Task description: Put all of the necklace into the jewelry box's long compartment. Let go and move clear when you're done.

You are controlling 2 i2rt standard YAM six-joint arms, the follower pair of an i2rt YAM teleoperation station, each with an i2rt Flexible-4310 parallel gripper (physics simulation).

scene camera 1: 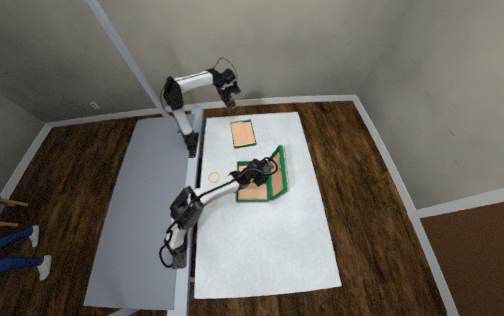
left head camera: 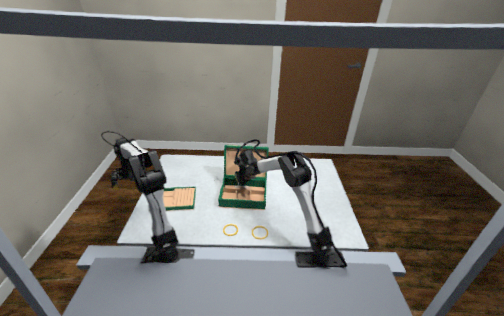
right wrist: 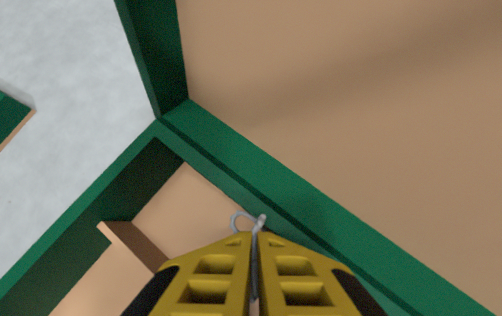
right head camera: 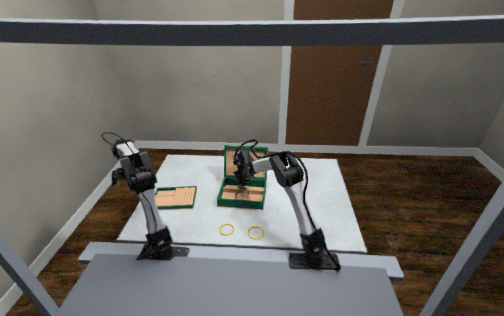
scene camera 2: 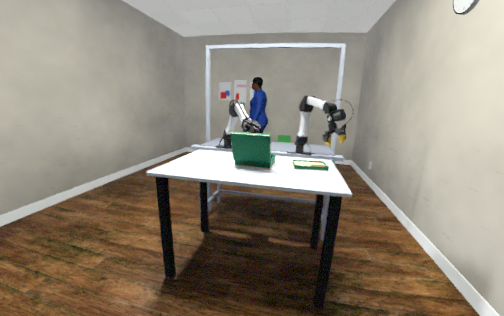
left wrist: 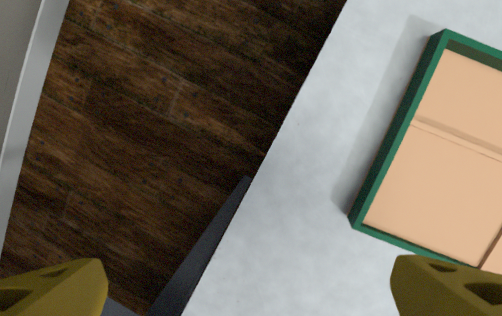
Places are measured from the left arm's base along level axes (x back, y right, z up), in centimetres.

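Pixels of known places: left gripper, fingertip midpoint: (scene camera 1: 229, 102) (left head camera: 129, 186) (scene camera 2: 336, 144) (left wrist: 248, 272); right gripper, fingertip midpoint: (left head camera: 238, 178) (right wrist: 254, 241) (right head camera: 238, 178) (scene camera 2: 258, 157); left arm's base, origin of the base link: (scene camera 1: 192, 145) (left head camera: 169, 256) (right head camera: 164, 254) (scene camera 2: 299, 153); right arm's base, origin of the base link: (scene camera 1: 180, 246) (left head camera: 319, 259) (right head camera: 313, 261) (scene camera 2: 227, 147).
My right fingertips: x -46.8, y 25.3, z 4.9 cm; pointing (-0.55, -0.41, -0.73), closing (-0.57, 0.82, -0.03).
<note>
For each thing: its middle in the pictures, then the offset to it from my right fingertips. "*": a spot on its surface instead.
- jewelry box, body centre: (left head camera: 244, 175) (right head camera: 243, 175) (scene camera 1: 259, 175) (scene camera 2: 254, 148) dx +3.5, dy +3.2, dz +5.0 cm
- silver necklace, surface spot: (right wrist: 239, 220) * dx -0.1, dy -1.6, dz -5.7 cm
- green-edged tray, body centre: (left head camera: 173, 198) (right head camera: 174, 197) (scene camera 2: 309, 165) (scene camera 1: 242, 133) dx +12.2, dy -32.8, dz -5.0 cm
The jewelry box (left head camera: 242, 204) (right head camera: 241, 204) (scene camera 2: 251, 149) (right wrist: 97, 190) stands open, its lid raised at the back. Its long compartment (right wrist: 185, 205) runs along the hinge side, behind a tan divider. My right gripper (right wrist: 254, 241) is over this compartment, pointing down, and shut on the silver necklace (right wrist: 239, 220). A small loop and the clasp stick out past the fingertips beside the back wall. The rest of the necklace is hidden by the fingers. My left gripper (left wrist: 248, 272) (scene camera 2: 335, 139) is open and empty, raised beyond the table's edge, left of the box in the head views.
A green-edged tray (left head camera: 195, 197) (scene camera 2: 311, 167) (left wrist: 390, 145) with tan slots lies left of the box in the head views. Two yellow rings, one (left head camera: 223, 230) on the left and one (left head camera: 252, 232) on the right, lie in front of the box.
</note>
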